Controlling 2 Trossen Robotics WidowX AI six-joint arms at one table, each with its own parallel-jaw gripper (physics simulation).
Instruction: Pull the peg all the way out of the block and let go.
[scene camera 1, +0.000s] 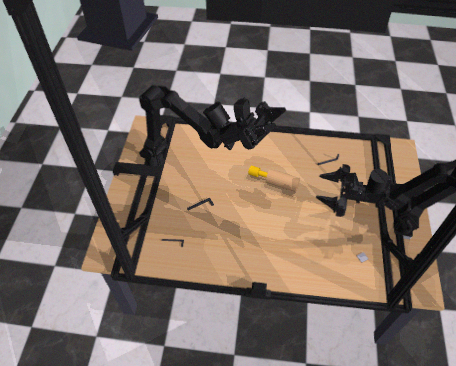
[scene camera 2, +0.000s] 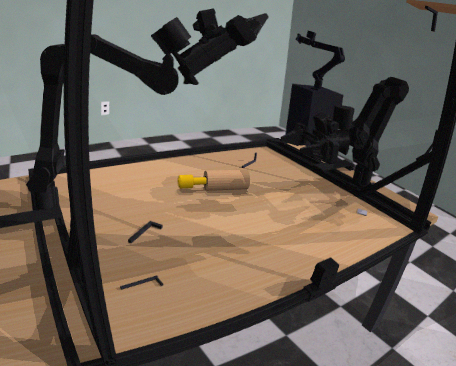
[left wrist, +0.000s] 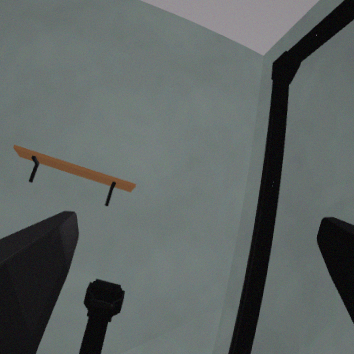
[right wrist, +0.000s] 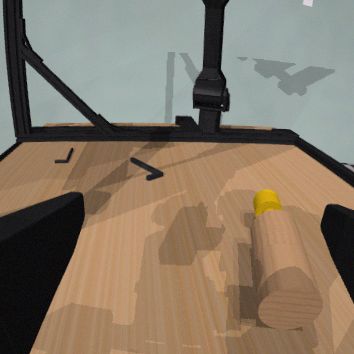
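Pixels of known places: left gripper, fingertip midpoint: (scene camera 1: 280, 116) (scene camera 2: 259, 19) (left wrist: 202, 227); right gripper, fingertip midpoint: (scene camera 1: 317, 186) (scene camera 2: 289, 144) (right wrist: 207, 211); left arm's base, link origin: (scene camera 1: 154, 162) (scene camera 2: 45, 206) (right wrist: 207, 130); right arm's base, link origin: (scene camera 1: 403, 227) (scene camera 2: 361, 182).
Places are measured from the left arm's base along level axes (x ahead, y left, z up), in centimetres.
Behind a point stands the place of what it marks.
A light wooden cylindrical block (scene camera 1: 282, 180) {x 51.2, y 3.6, z 3.0 cm} (scene camera 2: 227, 180) {x 50.4, y 2.9, z 1.9 cm} (right wrist: 286, 255) {x 53.3, y 4.8, z 3.6 cm} lies on its side on the table. A yellow peg (scene camera 1: 255, 172) {x 40.3, y 5.2, z 2.0 cm} (scene camera 2: 185, 181) {x 39.0, y 5.0, z 1.5 cm} (right wrist: 266, 200) {x 41.1, y 5.8, z 2.5 cm} has its thick head and part of a thinner shaft outside the block's left end in the scene views; the rest is hidden inside. My left gripper (scene camera 1: 278, 118) {x 49.1, y -8.0, z 46.5 cm} (scene camera 2: 259, 25) {x 49.1, y -8.0, z 46.5 cm} (left wrist: 202, 227) {x 49.1, y -8.0, z 46.5 cm} is open and empty, high above the table and pointing upward, away from the peg. My right gripper (scene camera 1: 319, 186) {x 64.2, y -4.0, z 14.4 cm} (scene camera 2: 295, 141) {x 64.2, y -4.0, z 14.4 cm} (right wrist: 207, 211) {x 64.2, y -4.0, z 14.4 cm} is open and empty, off the block's right end in scene camera 1.
Black hex keys (scene camera 1: 200, 203) {x 24.0, y -12.6, z -1.3 cm} (scene camera 1: 328, 160) {x 66.5, y 22.4, z -1.2 cm} (scene camera 2: 141, 283) {x 20.1, y -30.5, z -1.7 cm} (right wrist: 146, 168) {x 24.4, y -12.5, z -1.6 cm} lie around the block. A small grey piece (scene camera 1: 362, 257) {x 85.0, y -17.4, z -1.6 cm} (scene camera 2: 362, 212) {x 84.8, y -17.6, z -1.6 cm} lies at the right front. A black frame (scene camera 1: 200, 286) {x 34.4, y -43.6, z -2.4 cm} borders the table, with upright posts (left wrist: 271, 185) {x 94.9, y -31.4, z 66.0 cm}. A wall shelf (left wrist: 75, 169) shows in the left wrist view.
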